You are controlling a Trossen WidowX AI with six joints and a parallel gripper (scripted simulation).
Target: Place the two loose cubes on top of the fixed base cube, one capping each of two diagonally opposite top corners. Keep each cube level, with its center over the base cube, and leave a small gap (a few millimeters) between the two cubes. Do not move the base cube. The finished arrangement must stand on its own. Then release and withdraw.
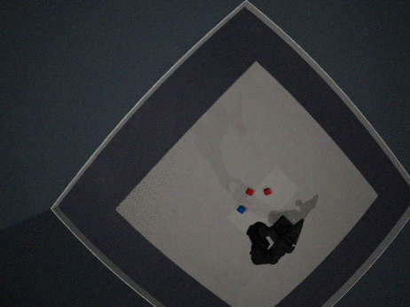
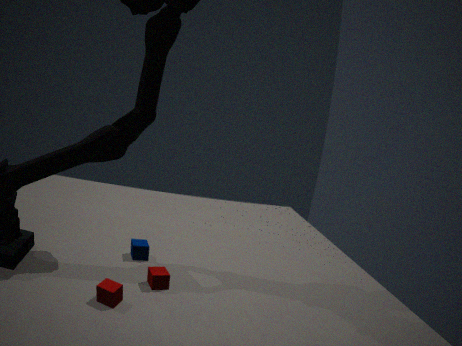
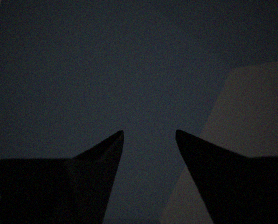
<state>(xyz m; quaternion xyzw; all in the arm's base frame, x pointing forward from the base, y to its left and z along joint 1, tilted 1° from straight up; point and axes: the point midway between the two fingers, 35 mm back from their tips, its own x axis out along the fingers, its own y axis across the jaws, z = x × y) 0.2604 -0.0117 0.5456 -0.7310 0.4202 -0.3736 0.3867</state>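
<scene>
Right now the blue cube is 1 cm behind my gripper tip, 18 cm to the left of it and 56 cm below it.
</scene>
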